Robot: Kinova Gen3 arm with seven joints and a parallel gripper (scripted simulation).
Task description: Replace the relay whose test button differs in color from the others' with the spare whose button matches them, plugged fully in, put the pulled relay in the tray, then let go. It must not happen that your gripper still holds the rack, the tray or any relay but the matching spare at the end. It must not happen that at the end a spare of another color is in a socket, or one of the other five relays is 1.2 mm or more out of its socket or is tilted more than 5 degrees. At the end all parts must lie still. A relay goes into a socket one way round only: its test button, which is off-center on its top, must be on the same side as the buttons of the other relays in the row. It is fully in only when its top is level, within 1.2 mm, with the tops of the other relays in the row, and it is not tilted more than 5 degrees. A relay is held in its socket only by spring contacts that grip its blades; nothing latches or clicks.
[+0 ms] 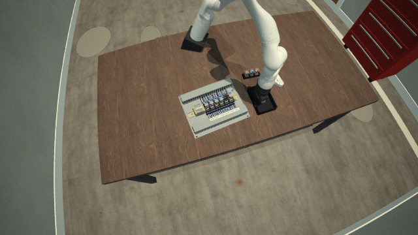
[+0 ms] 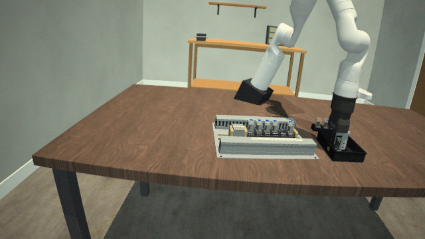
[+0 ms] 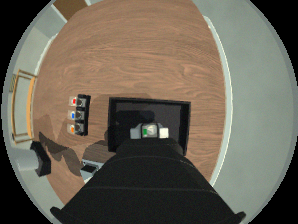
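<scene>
Right now my hand is 10 mm above the grey relay. The rest, counted from my hand: black tray: 20 mm below; black stand: 180 mm behind, 20 mm below.
</scene>
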